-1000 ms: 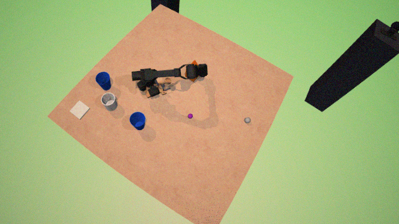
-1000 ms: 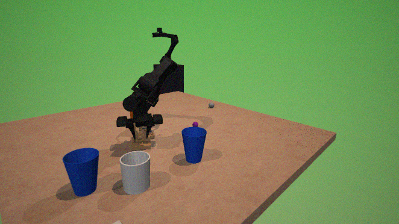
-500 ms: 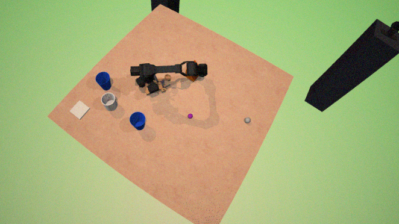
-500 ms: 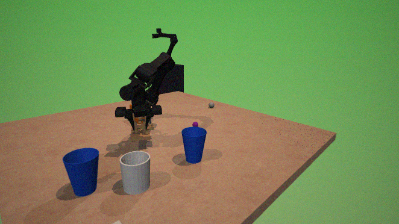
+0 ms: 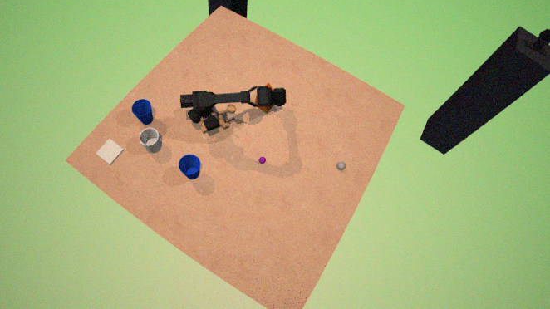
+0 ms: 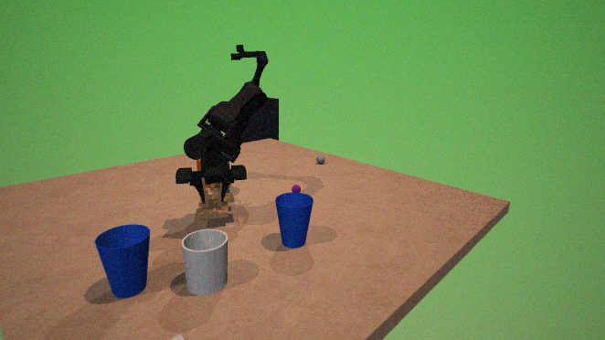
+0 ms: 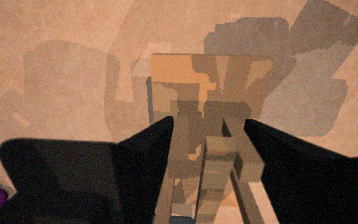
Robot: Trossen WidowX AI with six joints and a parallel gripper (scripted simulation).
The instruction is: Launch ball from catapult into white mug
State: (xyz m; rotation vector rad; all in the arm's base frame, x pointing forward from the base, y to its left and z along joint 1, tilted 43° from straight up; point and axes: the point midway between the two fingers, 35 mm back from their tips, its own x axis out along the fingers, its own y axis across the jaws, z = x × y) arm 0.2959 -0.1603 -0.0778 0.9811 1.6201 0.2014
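The purple ball lies 330 mm to the left of my gripper tip and 40 mm below it. From my gripper tip the other things lie so: white mug: 240 mm ahead, 150 mm to the right, 30 mm below; then wooden catapult: 50 mm behind, 50 mm to the left, 20 mm above; then flat white tile: 390 mm ahead, 310 mm to the right, 60 mm below.
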